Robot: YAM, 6 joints.
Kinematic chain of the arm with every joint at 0, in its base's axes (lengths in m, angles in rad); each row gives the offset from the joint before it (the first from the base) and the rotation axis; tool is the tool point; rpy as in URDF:
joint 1: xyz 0 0 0.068 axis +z
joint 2: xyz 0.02 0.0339 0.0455 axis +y
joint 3: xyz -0.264 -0.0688 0 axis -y
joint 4: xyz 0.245 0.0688 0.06 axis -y
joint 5: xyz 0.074 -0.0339 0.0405 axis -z
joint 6: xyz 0.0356 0 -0.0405 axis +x
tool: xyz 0 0 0 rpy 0 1.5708 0
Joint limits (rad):
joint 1: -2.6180..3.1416
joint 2: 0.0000..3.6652
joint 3: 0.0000..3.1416
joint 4: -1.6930..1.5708
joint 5: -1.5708..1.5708
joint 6: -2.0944..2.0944
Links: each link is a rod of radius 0.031 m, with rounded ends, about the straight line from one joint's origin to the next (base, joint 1, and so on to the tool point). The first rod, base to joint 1, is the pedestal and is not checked.
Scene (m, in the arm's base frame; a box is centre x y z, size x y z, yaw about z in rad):
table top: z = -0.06
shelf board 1: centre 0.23 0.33 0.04 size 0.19 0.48 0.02 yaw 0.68
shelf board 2: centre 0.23 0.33 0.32 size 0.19 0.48 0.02 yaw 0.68
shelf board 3: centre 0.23 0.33 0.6 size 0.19 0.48 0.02 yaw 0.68
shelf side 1: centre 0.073 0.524 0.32 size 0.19 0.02 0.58 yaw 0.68
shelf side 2: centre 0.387 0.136 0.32 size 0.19 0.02 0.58 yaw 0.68
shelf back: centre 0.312 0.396 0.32 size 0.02 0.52 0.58 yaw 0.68
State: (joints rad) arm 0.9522 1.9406 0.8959 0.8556 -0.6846 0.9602
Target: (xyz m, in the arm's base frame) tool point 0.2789 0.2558 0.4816
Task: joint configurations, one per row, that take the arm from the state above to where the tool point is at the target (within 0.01 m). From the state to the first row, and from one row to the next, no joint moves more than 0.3 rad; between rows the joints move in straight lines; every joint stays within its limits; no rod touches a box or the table.
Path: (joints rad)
1: 0.6966 1.6699 0.7167 0.6025 -0.6406 0.9270
2: 0.4409 1.3993 0.5375 0.3494 -0.5966 0.8937
3: 0.1853 1.1286 0.3584 0.0963 -0.5526 0.8605
4: -0.0704 0.8580 0.1792 -0.1567 -0.5085 0.8273
5: -0.3260 0.5873 0.0000 -0.4098 -0.4645 0.7940
6: -0.1240 0.6731 0.2022 -0.1280 -0.5106 0.8273
7: 0.0780 0.7588 0.4043 0.1538 -0.5567 0.8605
8: 0.2800 0.8445 0.6065 0.4357 -0.6028 0.8937
9: 0.4820 0.9303 0.8087 0.7175 -0.6489 0.9270
10: 0.6841 1.0160 1.0109 0.9994 -0.6950 0.9602
11: 0.6858 1.2457 1.2054 0.9679 -0.6621 0.9602
12: 0.6876 1.4753 1.4000 0.9364 -0.6291 0.9602
13: 0.6894 1.7050 1.5946 0.9049 -0.5962 0.9602

